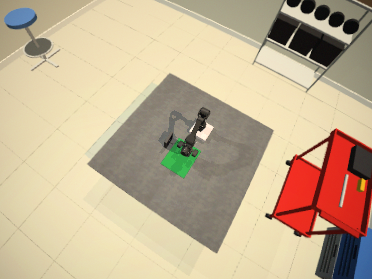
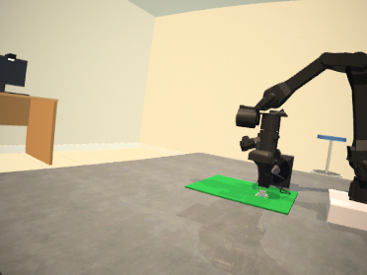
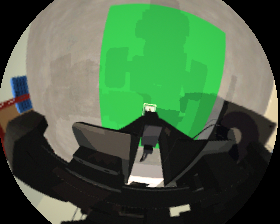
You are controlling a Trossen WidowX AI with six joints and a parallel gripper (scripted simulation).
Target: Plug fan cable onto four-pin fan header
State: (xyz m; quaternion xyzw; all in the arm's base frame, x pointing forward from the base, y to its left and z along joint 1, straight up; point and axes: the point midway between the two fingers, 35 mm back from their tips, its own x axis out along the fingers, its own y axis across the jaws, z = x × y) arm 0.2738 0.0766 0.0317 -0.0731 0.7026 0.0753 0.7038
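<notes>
The dark fan plug lies 10 mm behind my gripper tip and 10 mm above it. Also, from my gripper tip: green board 50 mm ahead, 10 mm to the right, 60 mm below; black fan 30 mm ahead, 190 mm to the right, 20 mm above.
</notes>
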